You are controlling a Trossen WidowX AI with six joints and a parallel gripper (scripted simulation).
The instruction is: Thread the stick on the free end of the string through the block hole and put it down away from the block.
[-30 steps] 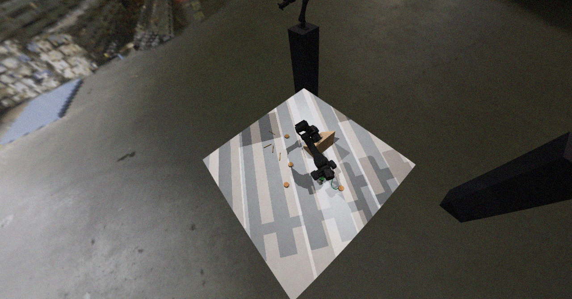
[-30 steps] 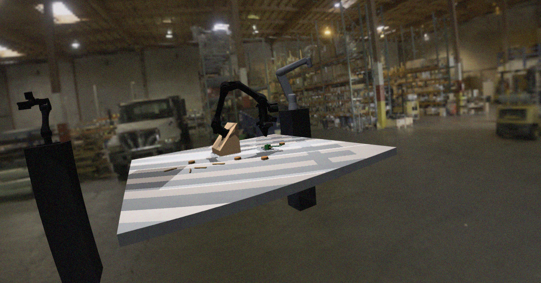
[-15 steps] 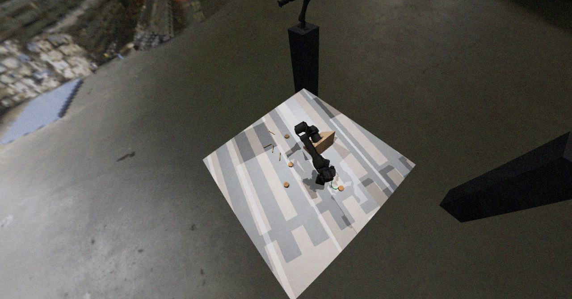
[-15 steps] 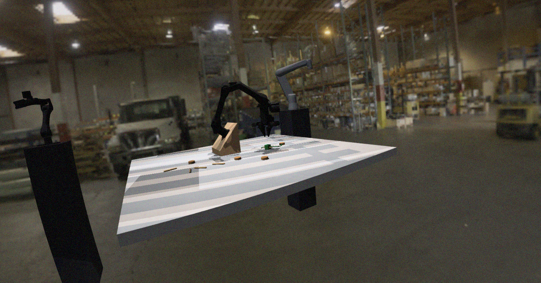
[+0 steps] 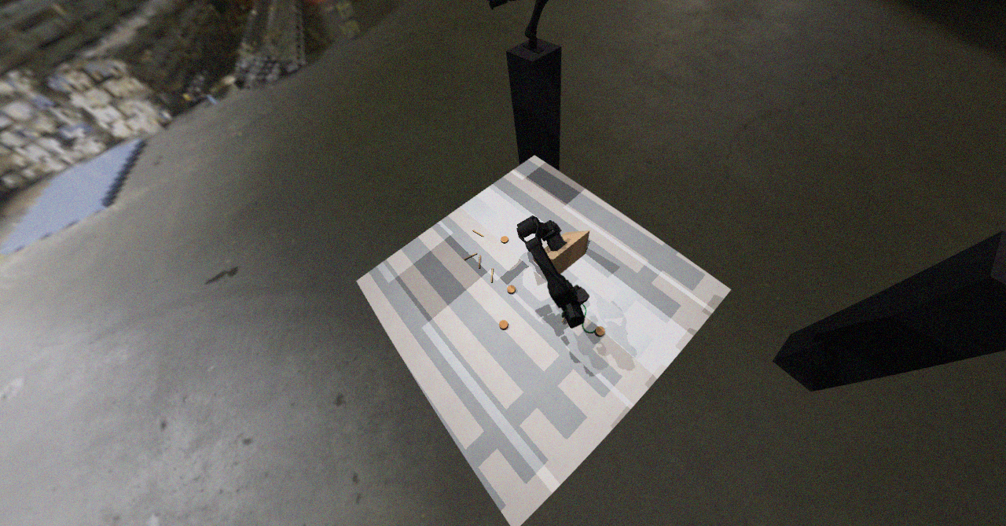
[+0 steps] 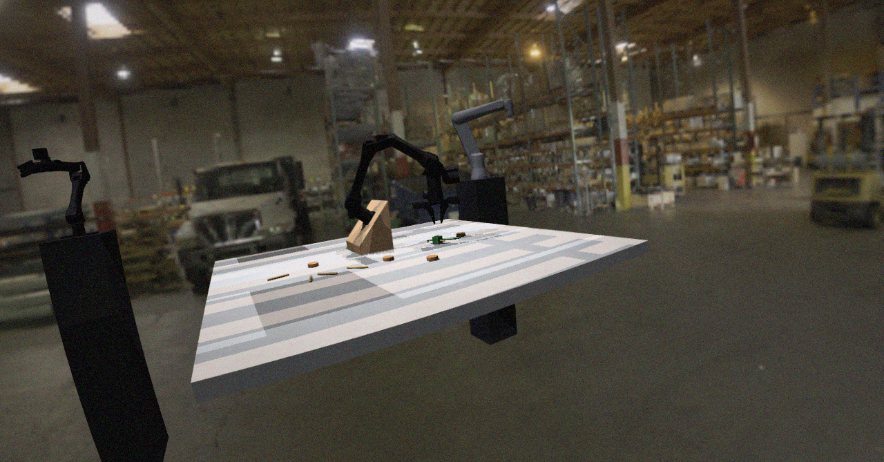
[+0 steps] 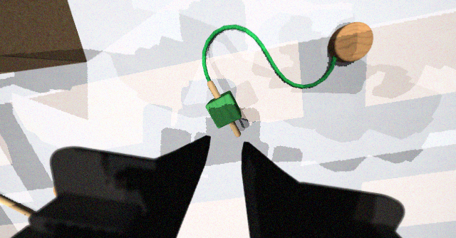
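The green cube lies 7 cm below my gripper tip and 1 cm behind it. From my gripper tip the other things lie so: thin wooden stick: 7 cm below, 2 cm behind, 1 cm to the right; then round wooden button: 14 cm to the left, 8 cm below, 7 cm behind.
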